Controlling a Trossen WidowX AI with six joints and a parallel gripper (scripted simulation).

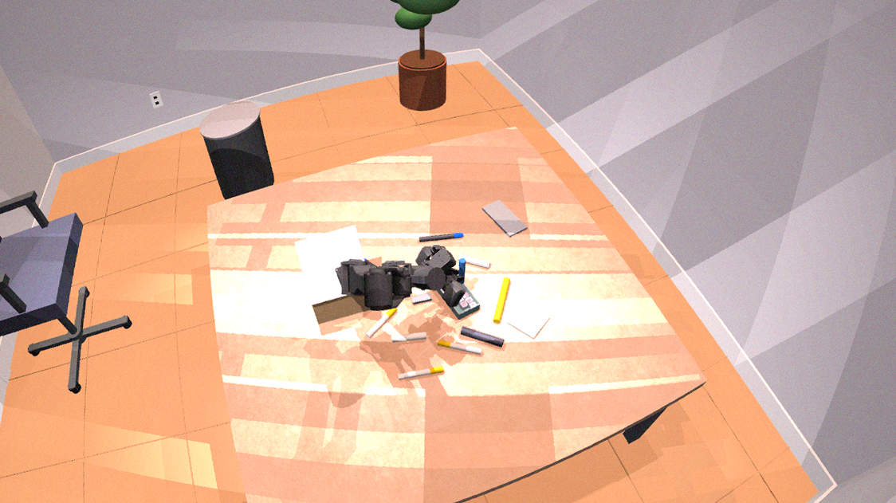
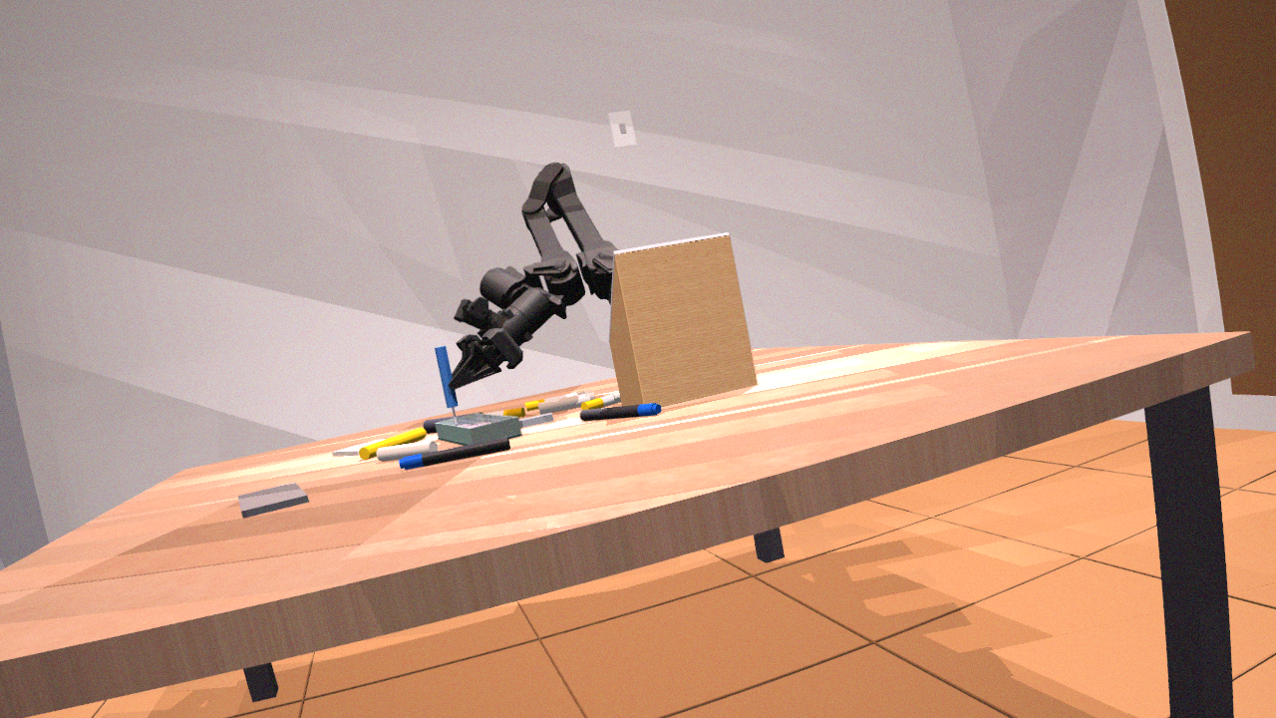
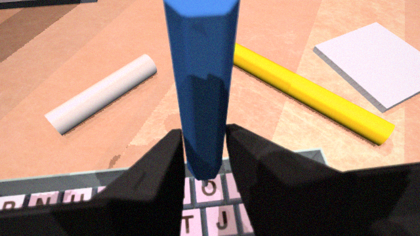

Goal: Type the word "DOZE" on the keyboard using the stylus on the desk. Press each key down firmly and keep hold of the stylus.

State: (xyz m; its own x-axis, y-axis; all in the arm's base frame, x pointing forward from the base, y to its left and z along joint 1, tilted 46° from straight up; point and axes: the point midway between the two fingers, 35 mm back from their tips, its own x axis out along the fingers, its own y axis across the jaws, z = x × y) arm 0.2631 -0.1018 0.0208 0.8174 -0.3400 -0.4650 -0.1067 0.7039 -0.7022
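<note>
Right now the yellow marker is 90 mm ahead of my gripper tip, 80 mm to the right of it and 70 mm below it. The rest, counted from my gripper tip: dark pen 20 mm behind, 170 mm to the right, 70 mm below; then blue stylus 20 mm below; then white note 130 mm ahead, 170 mm to the right, 80 mm below.
</note>
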